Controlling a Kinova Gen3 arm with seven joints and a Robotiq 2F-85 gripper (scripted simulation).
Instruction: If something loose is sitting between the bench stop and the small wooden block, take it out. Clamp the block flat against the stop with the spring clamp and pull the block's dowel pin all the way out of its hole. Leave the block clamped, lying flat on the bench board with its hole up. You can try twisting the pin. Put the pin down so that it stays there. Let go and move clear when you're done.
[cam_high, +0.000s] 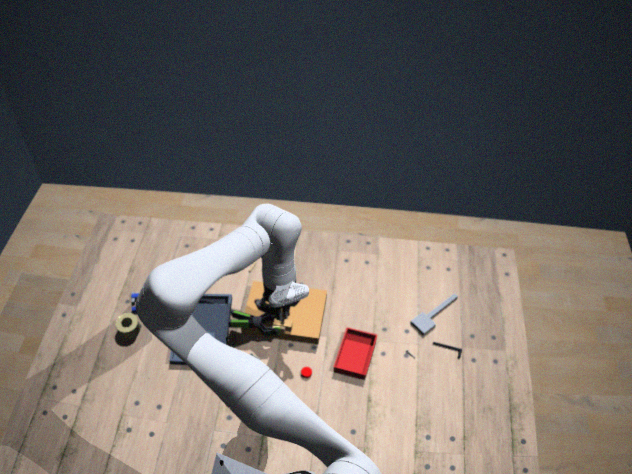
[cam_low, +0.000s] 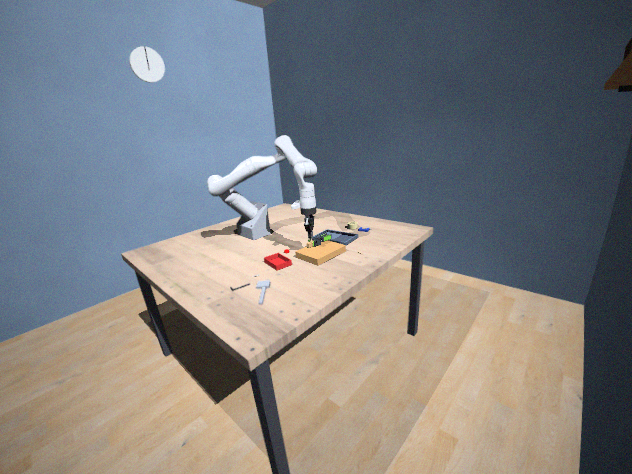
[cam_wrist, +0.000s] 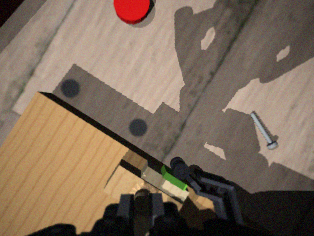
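My gripper is now 2 cm above the dowel pin. From my hand the other things lie so: bench board 5 cm ahead, 1 cm to the left, 7 cm below; wooden block 5 cm below; red disc 10 cm behind, 8 cm to the right, 9 cm below.
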